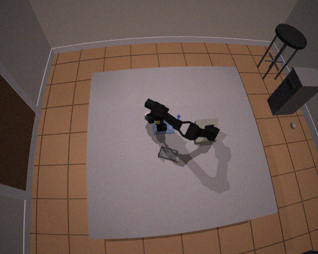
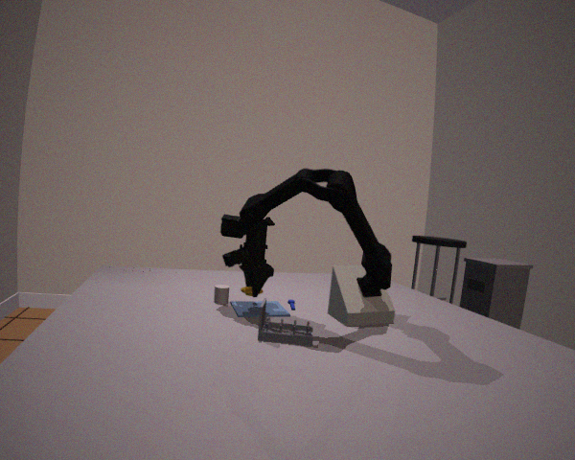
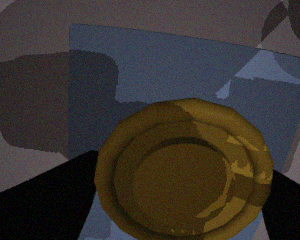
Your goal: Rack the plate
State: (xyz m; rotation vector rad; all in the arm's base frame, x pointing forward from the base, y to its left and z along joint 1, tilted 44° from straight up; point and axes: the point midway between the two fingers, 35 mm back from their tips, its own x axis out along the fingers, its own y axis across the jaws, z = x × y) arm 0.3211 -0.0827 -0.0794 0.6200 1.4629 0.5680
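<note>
Right now the blue mat is 3 cm behind my gripper tip and 5 cm below it. The rest, counted from my gripper tip: blue spoon (15 cm behind, 4 cm to the right, 4 cm below); then yellow plate (1 cm above); then white cup (7 cm ahead, 8 cm to the right, 2 cm below).
</note>
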